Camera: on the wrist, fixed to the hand. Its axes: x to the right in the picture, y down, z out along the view.
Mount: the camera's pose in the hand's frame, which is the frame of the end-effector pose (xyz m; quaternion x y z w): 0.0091 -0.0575 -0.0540 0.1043 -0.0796 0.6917 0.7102
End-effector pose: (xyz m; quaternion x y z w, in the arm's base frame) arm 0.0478 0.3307 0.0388 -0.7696 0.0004 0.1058 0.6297
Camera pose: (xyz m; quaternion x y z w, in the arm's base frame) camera 0.0732 0.2915 0.1030 -0.4722 0.4935 0.5719 0.4543
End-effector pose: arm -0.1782 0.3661 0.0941 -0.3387 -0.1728 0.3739 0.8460
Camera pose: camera -0.1131 0.3207 0.0964 -0.2421 0.0832 0.8956 0.3637
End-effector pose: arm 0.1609 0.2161 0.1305 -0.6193 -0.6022 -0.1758 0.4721
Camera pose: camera 0.1293 0.1685 0.1857 -0.8211 -0.0552 0.3138 0.4735
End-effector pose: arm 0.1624 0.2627 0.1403 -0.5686 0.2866 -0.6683 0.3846
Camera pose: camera 0.0981 0.2832 0.1822 -0.2187 0.4965 -0.1932 0.8175
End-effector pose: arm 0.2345 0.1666 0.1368 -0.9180 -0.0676 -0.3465 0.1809
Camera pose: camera 0.1940 0.1993 0.1967 -0.7074 0.5364 -0.0408 0.4585
